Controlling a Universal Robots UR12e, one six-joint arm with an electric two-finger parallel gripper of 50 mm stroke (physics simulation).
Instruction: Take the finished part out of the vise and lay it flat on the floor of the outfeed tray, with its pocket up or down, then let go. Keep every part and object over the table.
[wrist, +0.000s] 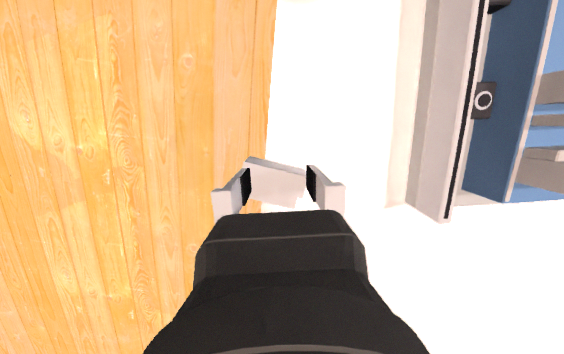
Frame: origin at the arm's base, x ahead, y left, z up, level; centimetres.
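Seen in the pictures: gripper, between the fingertips: (278, 178).
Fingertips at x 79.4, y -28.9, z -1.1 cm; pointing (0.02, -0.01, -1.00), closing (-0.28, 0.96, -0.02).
A point is followed by its place in that frame.
My gripper (278, 178) {x 79.4, y -28.9, z -1.1 cm} is open, its two light grey fingers with black pads standing apart in the wrist view. A light grey, flat-sided block (278, 176) {x 79.2, y -28.9, z -1.1 cm} shows between and beyond the fingertips, across the line where the white surface (340, 90) {x 70.2, y -24.9, z -4.5 cm} meets the wooden planks. The fingers do not hold it. No pocket shows on the face in view, and I cannot tell whether it is the finished part. Its lower end is partly hidden by the gripper. I cannot make out the vise or the outfeed tray.
Wooden planks (120, 150) lie at the left, past the white surface's edge. At the right stands a long grey wall (440, 100) {x 69.5, y -17.1, z -1.4 cm} with a black strip. Beyond it are a blue panel (512, 100) {x 68.5, y -12.7, z 0.4 cm}, a dark block with a white ring (483, 110) {x 69.4, y -13.3, z -0.9 cm} and grey blocks (542, 175) {x 73.5, y -10.6, z 3.0 cm}.
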